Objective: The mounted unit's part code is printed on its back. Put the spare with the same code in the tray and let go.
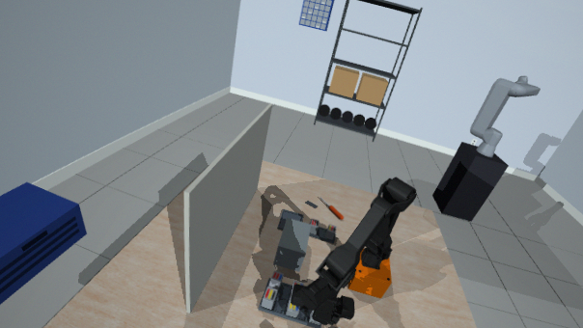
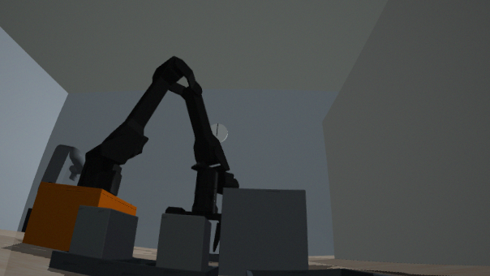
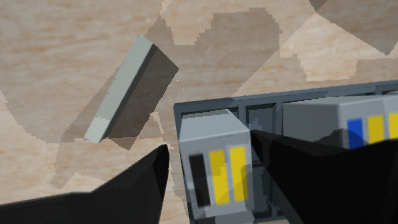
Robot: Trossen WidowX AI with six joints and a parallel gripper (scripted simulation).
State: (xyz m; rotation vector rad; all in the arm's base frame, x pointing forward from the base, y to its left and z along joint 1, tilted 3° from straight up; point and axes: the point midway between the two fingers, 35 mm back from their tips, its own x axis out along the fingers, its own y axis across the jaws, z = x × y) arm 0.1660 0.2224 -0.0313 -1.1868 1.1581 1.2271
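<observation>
The grey spare block is 2 cm above my gripper tip. Round my gripper tip: tray 42 cm to the right, 15 cm ahead, 1 cm below; tan box 13 cm to the left, 9 cm ahead, 1 cm above; grey mounted unit 24 cm to the right, 12 cm ahead, 3 cm above.
</observation>
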